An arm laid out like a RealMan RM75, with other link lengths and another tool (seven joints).
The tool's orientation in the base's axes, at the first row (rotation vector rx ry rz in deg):
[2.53, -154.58, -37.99]
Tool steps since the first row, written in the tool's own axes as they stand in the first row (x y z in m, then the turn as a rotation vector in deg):
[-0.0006, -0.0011, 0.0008, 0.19, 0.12, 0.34]
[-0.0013, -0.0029, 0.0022, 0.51, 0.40, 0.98]
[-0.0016, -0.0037, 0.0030, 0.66, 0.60, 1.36]
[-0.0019, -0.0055, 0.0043, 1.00, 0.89, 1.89]
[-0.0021, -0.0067, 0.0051, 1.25, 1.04, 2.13]
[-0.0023, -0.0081, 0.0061, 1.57, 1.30, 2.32]
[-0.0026, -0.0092, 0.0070, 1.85, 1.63, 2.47]
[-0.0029, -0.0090, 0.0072, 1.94, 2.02, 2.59]
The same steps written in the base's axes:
[0.0002, -0.0006, -0.0014, -0.29, 0.24, -0.16]
[0.0003, -0.0015, -0.0036, -0.80, 0.73, -0.45]
[0.0002, -0.0018, -0.0047, -1.06, 1.06, -0.63]
[0.0000, -0.0028, -0.0067, -1.55, 1.51, -0.82]
[-0.0002, -0.0035, -0.0080, -1.86, 1.72, -0.86]
[-0.0004, -0.0042, -0.0095, -2.21, 2.00, -0.79]
[-0.0005, -0.0048, -0.0108, -2.51, 2.33, -0.67]
[-0.0003, -0.0045, -0.0110, -2.61, 2.72, -0.56]

